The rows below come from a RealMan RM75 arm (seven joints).
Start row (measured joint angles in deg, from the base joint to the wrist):
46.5, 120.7, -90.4, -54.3, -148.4, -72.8, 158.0
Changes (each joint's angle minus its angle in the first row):
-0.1, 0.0, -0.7, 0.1, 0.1, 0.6, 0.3
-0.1, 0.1, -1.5, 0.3, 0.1, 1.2, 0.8
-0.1, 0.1, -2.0, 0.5, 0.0, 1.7, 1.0
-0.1, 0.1, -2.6, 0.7, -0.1, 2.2, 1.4
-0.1, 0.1, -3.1, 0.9, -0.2, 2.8, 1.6
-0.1, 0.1, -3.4, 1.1, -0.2, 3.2, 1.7
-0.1, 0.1, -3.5, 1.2, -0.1, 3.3, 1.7
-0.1, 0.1, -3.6, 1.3, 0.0, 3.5, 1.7
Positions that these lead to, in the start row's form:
46.4, 120.7, -91.1, -54.2, -148.3, -72.2, 158.3
46.4, 120.8, -91.9, -54.0, -148.3, -71.6, 158.8
46.4, 120.8, -92.4, -53.8, -148.4, -71.1, 159.0
46.4, 120.8, -93.0, -53.6, -148.5, -70.6, 159.4
46.4, 120.8, -93.5, -53.4, -148.6, -70.0, 159.6
46.4, 120.8, -93.8, -53.2, -148.6, -69.6, 159.7
46.4, 120.8, -93.9, -53.1, -148.5, -69.5, 159.7
46.4, 120.8, -94.0, -53.0, -148.4, -69.3, 159.7

